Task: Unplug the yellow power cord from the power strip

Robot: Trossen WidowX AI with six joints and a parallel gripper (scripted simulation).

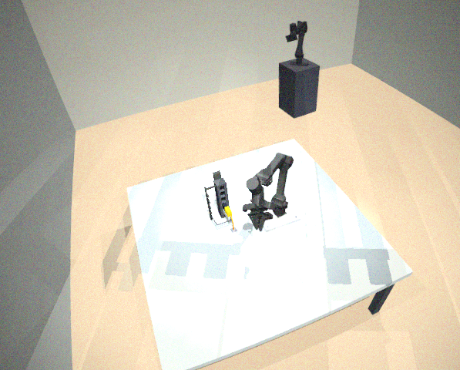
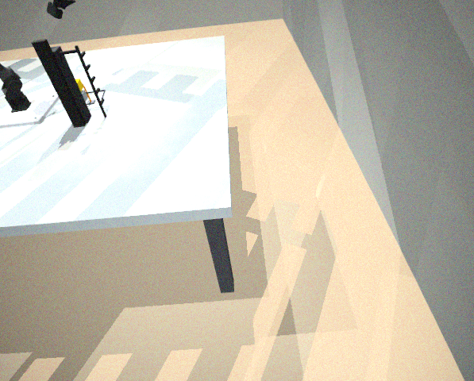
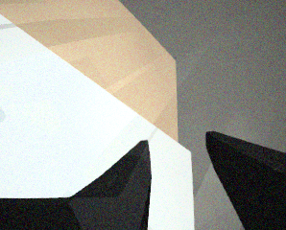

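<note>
My gripper tip is now 1 cm past the yellow plug, 39 cm to the left of it and 22 cm above it.
</note>
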